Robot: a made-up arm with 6 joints.
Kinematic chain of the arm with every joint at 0, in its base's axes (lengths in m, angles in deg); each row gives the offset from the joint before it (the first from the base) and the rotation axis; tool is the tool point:
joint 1: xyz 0 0 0.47 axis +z
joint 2: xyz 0.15 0 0 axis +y
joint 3: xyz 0 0 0.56 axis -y
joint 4: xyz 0 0 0.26 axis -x
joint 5: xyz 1.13 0 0 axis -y
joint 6: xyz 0.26 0 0 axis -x
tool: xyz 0 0 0
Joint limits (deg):
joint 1: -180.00..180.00
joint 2: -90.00..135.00
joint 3: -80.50..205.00
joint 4: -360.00..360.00
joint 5: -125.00..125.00
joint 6: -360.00..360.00
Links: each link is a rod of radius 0.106 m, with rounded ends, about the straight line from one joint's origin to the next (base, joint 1, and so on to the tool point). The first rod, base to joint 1, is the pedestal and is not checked.
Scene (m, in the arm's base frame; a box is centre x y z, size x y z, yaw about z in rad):
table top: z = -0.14
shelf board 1: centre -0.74 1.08 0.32 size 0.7 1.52 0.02 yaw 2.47
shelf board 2: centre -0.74 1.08 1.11 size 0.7 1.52 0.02 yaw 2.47
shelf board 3: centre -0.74 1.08 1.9 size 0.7 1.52 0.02 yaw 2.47
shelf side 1: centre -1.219 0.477 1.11 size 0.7 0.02 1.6 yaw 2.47
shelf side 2: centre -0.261 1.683 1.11 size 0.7 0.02 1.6 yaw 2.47
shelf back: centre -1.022 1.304 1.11 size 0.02 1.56 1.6 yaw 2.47
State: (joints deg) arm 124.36 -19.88 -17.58 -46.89 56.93 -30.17
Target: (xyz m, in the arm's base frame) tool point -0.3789 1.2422 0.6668
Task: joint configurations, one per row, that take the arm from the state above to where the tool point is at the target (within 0.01 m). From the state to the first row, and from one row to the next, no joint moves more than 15 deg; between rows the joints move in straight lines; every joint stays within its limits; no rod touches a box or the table.
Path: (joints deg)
1: 114.41 -33.73 -27.05 -54.32 67.90 -33.89
2: 104.46 -47.58 -36.53 -61.75 78.87 -37.60
3: 94.51 -61.42 -46.00 -69.18 89.84 -41.32
4: 99.10 -53.24 -59.62 -67.63 93.07 -35.74
5: 103.68 -45.06 -73.25 -66.08 96.29 -30.17
6: 107.45 -34.71 -64.43 -61.68 84.46 -30.17
7: 111.21 -24.36 -55.61 -57.27 72.64 -30.17
8: 114.97 -14.02 -46.79 -52.87 60.81 -30.17

